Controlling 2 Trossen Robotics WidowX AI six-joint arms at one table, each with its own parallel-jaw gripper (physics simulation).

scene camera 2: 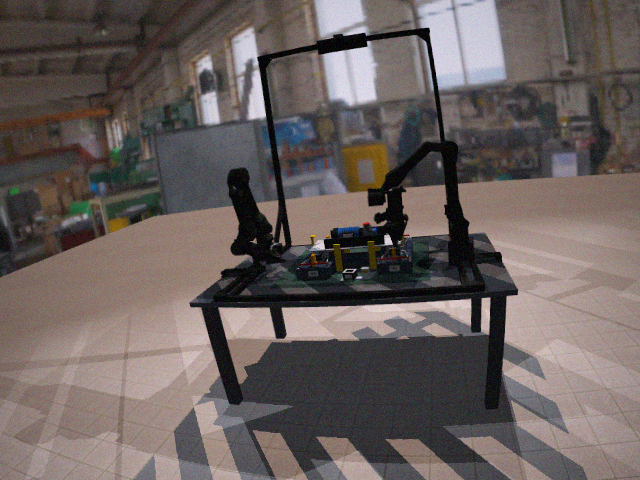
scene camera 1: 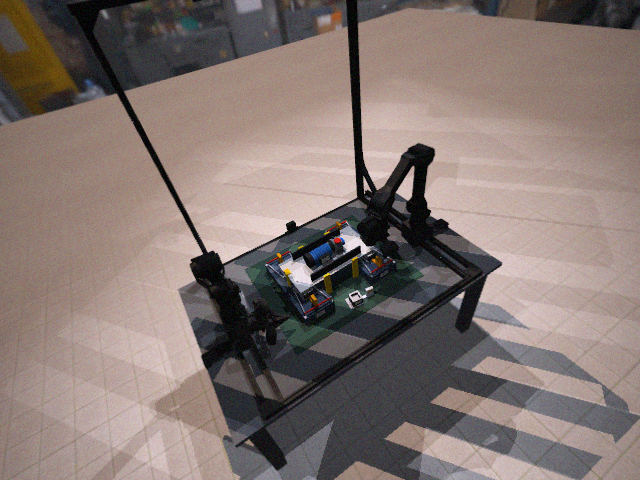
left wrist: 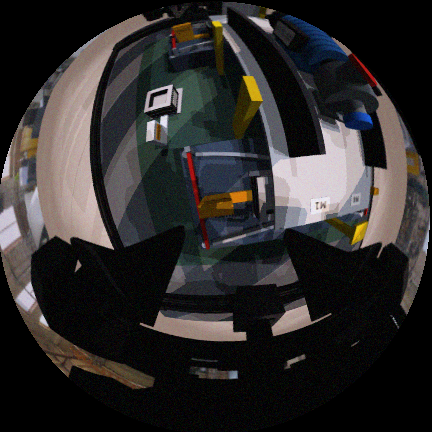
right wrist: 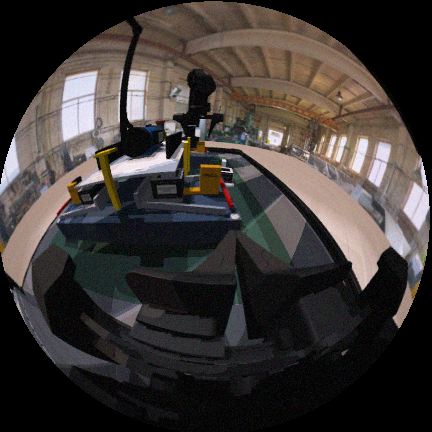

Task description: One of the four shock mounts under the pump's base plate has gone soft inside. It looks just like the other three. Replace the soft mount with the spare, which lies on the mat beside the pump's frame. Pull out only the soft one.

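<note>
The blue pump sits on the white base plate. A mount shows under the plate's M1 corner, behind an orange latch. Two mounts show under the near end in the right wrist view. A white-framed block, apparently the spare, lies on the mat beside the frame. My left gripper is open and empty above the M1 corner. My right gripper is shut and empty, low beside the frame's left end.
A small white block with an orange stripe lies beside the white-framed block. Yellow posts stand along the plate's sides. Red bars cross the ends of the dark blue frame. Black rails edge the table.
</note>
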